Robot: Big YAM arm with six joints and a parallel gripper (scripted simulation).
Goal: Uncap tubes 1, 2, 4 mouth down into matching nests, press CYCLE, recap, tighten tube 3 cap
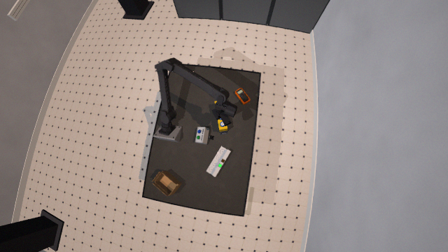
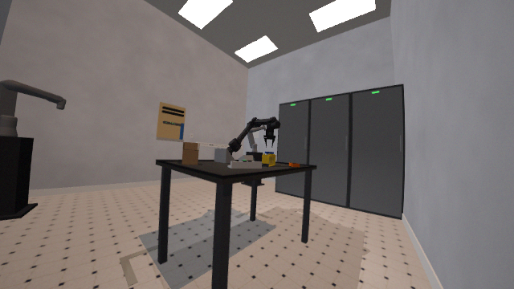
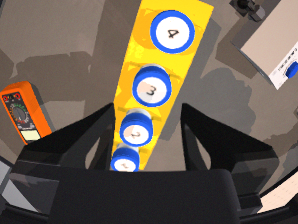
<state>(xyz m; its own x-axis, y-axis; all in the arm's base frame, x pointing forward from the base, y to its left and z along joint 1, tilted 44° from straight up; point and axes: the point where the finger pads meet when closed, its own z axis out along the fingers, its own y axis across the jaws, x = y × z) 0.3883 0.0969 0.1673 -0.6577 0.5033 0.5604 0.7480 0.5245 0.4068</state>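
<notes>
My gripper is now 14 cm past the blue key, 13 cm to the left of it and 10 cm above it. The rest, counted from my hand: green key (18 cm to the right, 13 cm behind, 10 cm below); grey key housing (15 cm to the right, 12 cm behind, 11 cm below); orange meter (24 cm to the left, 15 cm below, 10 cm ahead).
</notes>
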